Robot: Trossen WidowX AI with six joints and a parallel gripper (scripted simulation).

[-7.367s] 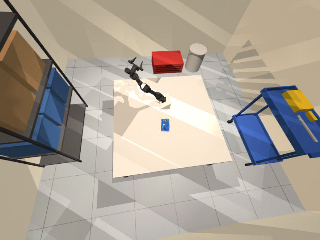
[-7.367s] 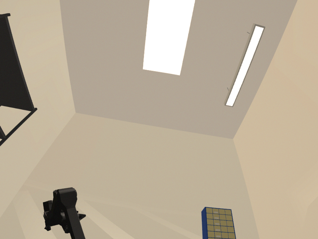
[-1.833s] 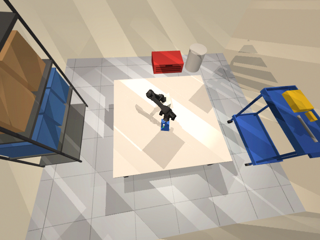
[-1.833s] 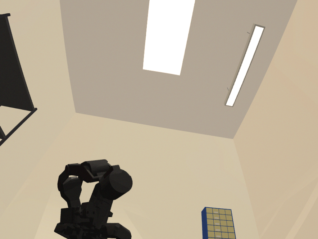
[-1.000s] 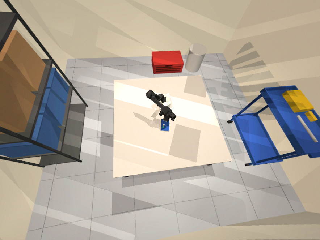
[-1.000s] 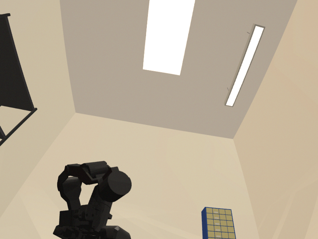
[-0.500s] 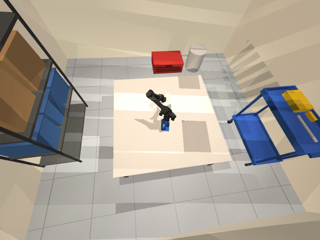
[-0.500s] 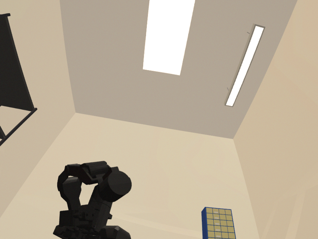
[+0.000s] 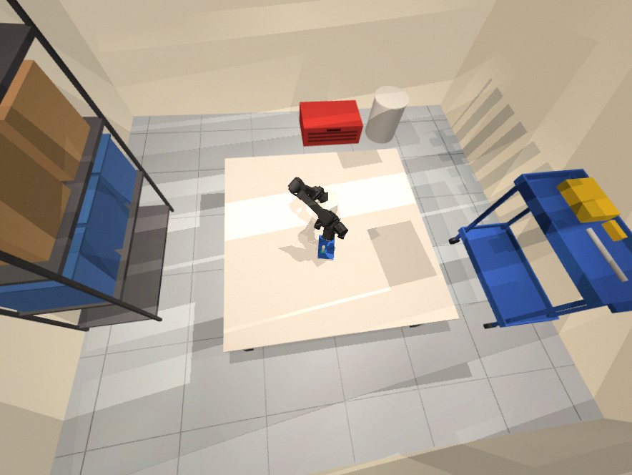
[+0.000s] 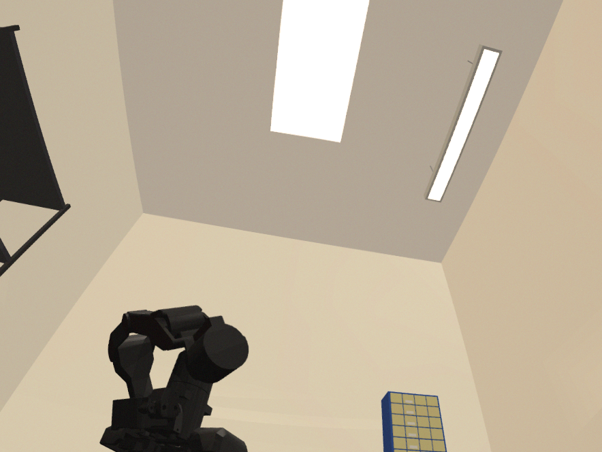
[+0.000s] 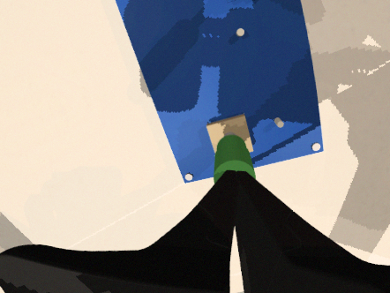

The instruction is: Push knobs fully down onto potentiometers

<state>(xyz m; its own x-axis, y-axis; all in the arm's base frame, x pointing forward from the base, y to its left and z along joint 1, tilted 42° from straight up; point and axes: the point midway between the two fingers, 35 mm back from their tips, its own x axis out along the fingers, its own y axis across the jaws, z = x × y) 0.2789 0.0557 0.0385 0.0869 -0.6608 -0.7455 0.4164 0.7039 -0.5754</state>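
Now: gripper tip 20 mm above the green knob. Round my gripper tip: potentiometer with knob: 80 mm ahead, 40 mm to the right, 20 mm below.
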